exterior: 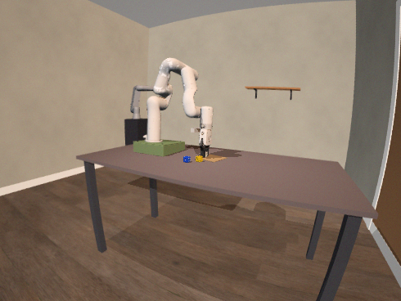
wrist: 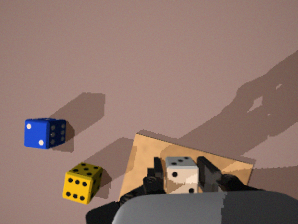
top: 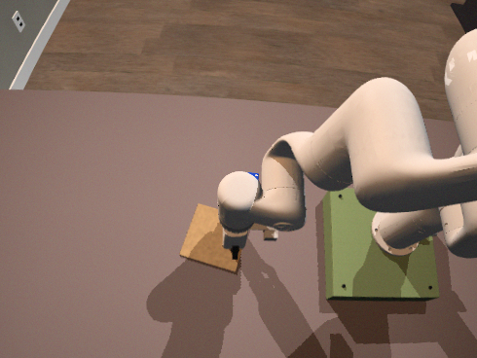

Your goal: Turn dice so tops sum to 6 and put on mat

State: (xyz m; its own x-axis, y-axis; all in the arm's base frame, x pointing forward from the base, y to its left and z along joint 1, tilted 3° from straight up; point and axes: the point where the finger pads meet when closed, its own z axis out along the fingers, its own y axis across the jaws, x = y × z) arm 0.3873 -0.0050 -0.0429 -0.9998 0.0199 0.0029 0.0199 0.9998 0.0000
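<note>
The white die lies 10 mm below my hand. The rest, counted from my hand: yellow die 10 mm ahead, 110 mm to the right, 10 mm below; then blue die 50 mm behind, 150 mm to the right, 10 mm below; then tan mat 50 mm ahead, 20 mm below.
</note>
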